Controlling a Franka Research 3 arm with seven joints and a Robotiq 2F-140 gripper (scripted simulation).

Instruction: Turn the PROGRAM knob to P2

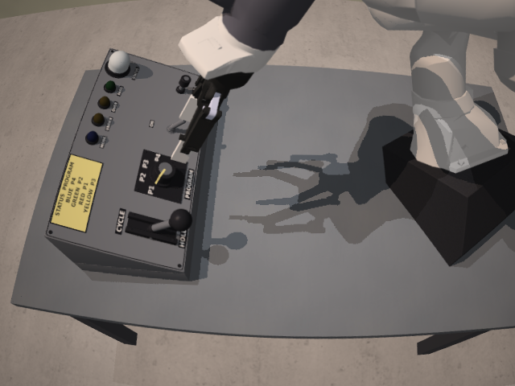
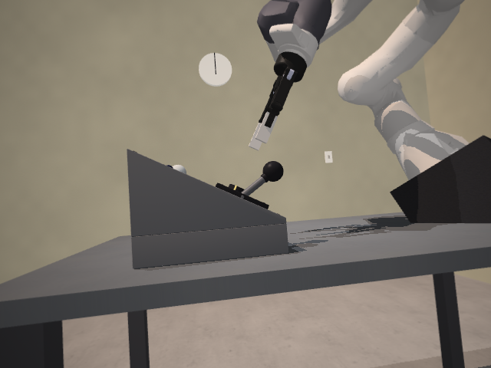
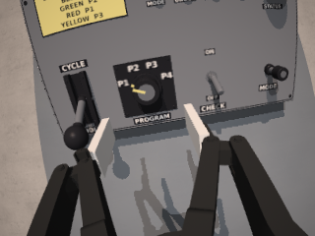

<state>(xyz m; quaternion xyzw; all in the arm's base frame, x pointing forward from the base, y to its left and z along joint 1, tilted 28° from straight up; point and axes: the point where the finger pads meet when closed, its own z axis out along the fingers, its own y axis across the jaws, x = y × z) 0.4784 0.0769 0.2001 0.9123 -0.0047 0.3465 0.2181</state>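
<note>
Right now my hand is 15 cm above the grey sloped console, 9 cm short of it and 7 cm to the left of it. Also, from my hand: small black mode knob (25 cm to the right, 13 cm below, 3 cm ahead); check toggle (14 cm below, 13 cm to the right, 5 cm ahead); black ball lever (12 cm below, 11 cm to the left, 6 cm ahead).
</note>
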